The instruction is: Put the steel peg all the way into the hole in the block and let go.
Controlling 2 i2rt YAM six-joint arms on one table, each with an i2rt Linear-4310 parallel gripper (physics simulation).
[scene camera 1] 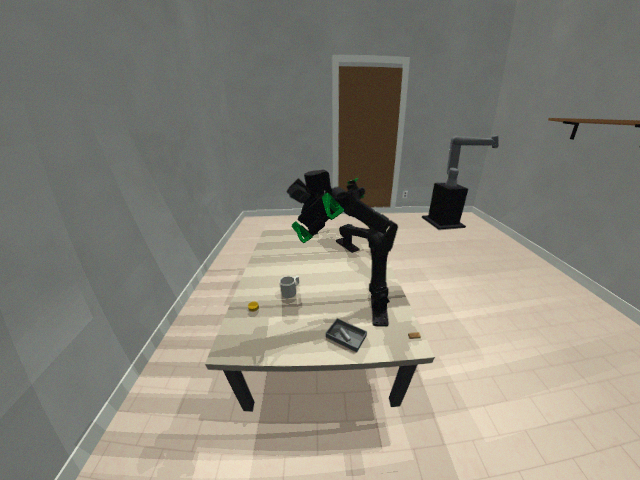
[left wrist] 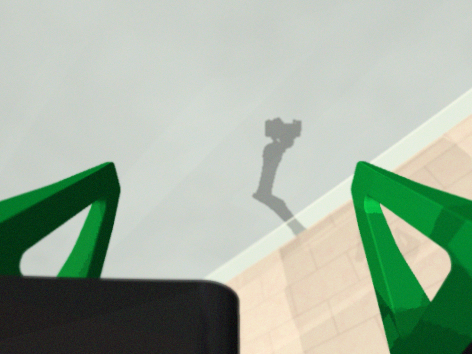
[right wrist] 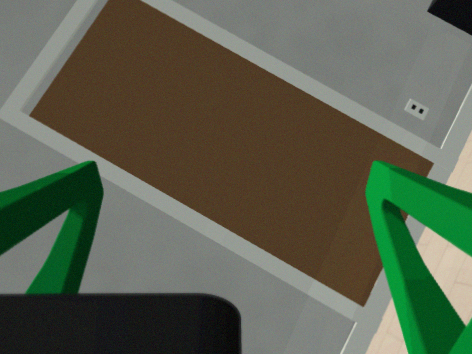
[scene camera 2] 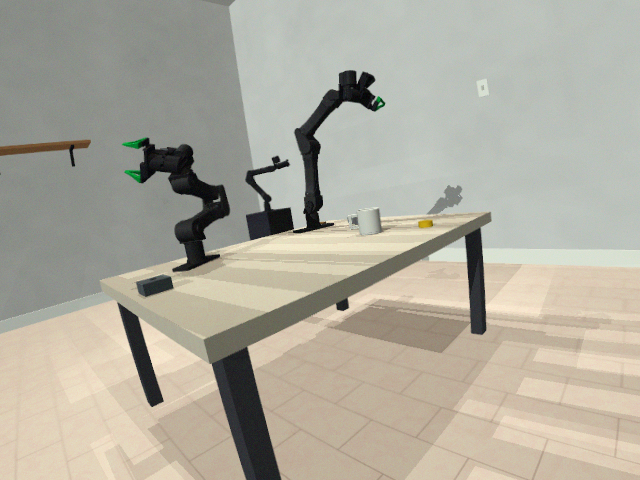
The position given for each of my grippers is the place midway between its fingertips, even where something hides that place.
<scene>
My left gripper [scene camera 1: 315, 230] is open and holds nothing. My right gripper [scene camera 2: 124, 157] is open, with nothing in its grasp.
</scene>
